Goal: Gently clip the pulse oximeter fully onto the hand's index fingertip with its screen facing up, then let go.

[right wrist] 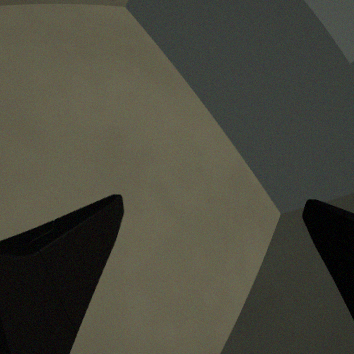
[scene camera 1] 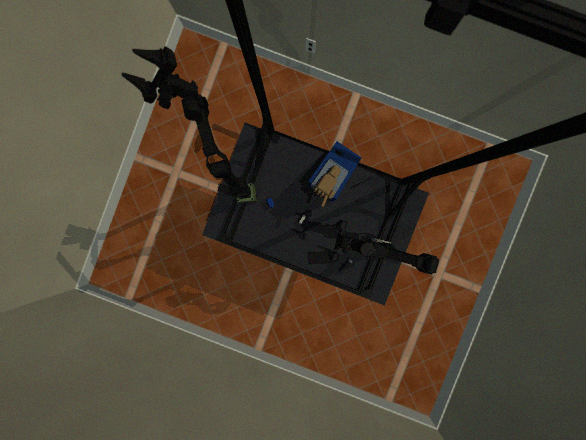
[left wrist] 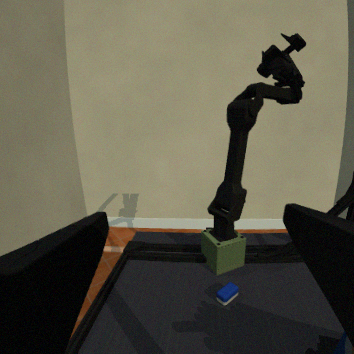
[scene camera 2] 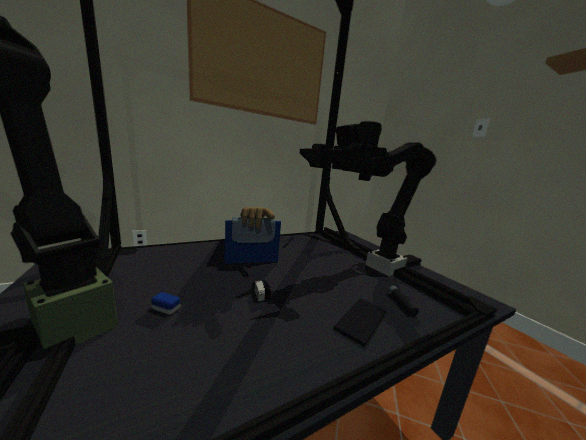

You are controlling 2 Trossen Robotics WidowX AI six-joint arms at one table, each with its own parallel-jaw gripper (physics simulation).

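Places are measured from the left arm's base along level axes (x right, y ahead, z up), in centimetres.
Pixels of known places: left gripper, between the fingertips: (scene camera 1: 320,236) (left wrist: 196,216) (scene camera 2: 311,151); right gripper, between the fingertips: (right wrist: 214,205) (scene camera 1: 126,62) (left wrist: 271,42); left arm's base, origin of its link: (scene camera 2: 387,254); right arm's base, origin of its link: (scene camera 1: 244,192) (left wrist: 222,233) (scene camera 2: 69,282).
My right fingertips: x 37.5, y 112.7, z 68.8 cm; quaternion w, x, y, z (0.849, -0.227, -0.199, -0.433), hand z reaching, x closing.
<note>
Ahead of a thing's pixels: the offset from my right fingertips to its top centre.
The tan hand (scene camera 1: 328,180) (scene camera 2: 256,215) rests on a blue stand with a pale top, its fingers toward the table's middle; one finger extends beyond the others in scene camera 1. A small white item with a dark part @[dx -32.3, dy -63.8, dz -70.9 cm] (scene camera 1: 302,219) (scene camera 2: 259,291) lies mid-table. A blue-topped, white-bottomed block @[dx -27.0, dy -41.8, dz -70.8 cm] (scene camera 1: 270,202) (scene camera 2: 165,303) (left wrist: 227,294) lies nearer the green base. I cannot tell surely which is the oximeter; no screen is readable. My left gripper (scene camera 1: 298,221) (scene camera 2: 306,155) (left wrist: 196,216) is open and empty, high above the table. My right gripper (scene camera 1: 128,63) (right wrist: 214,205) is open and empty, beyond the table's edge.
The blue stand (scene camera 1: 340,151) (scene camera 2: 251,253) is at the table's back. A dark flat slab @[dx -52.3, dy -80.3, dz -73.3 cm] (scene camera 2: 361,321) and a dark rod @[dx -53.5, dy -96.0, dz -71.4 cm] (scene camera 2: 403,301) lie at the right. The green base (scene camera 2: 75,312) (left wrist: 223,255) carries my right arm. Black frame posts (scene camera 2: 100,115) rise at the table's back corners.
</note>
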